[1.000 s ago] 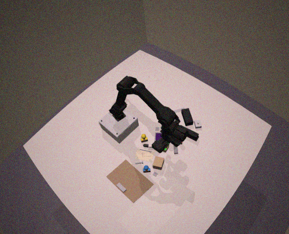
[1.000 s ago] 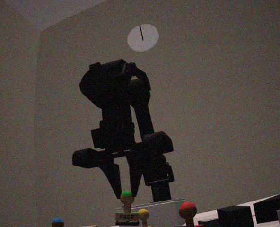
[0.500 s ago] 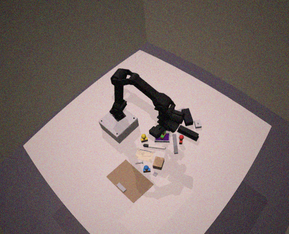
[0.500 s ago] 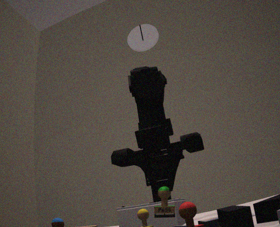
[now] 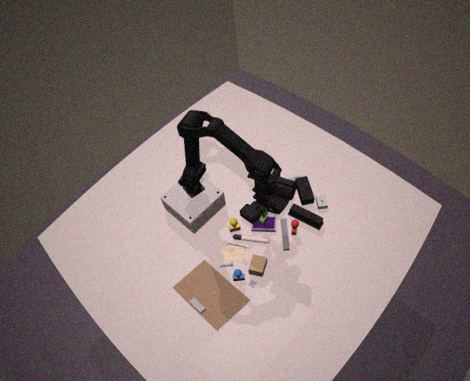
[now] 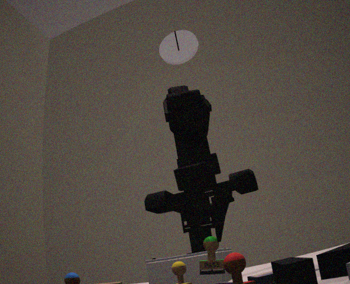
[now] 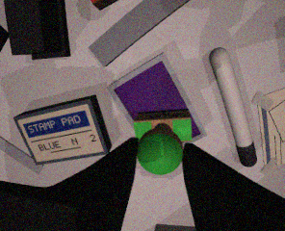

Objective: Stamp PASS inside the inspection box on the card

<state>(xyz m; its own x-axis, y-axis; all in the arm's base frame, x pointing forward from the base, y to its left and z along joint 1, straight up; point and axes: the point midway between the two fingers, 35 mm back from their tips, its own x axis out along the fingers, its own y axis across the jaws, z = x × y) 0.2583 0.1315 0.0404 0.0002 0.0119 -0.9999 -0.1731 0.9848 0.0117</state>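
Right now my gripper tip is 80 mm above the purple ink pad. Also, from my gripper tip: grey bar 80 mm below, 80 mm ahead, 30 mm to the left; green stamp 30 mm below; pen 90 mm to the right, 80 mm below.
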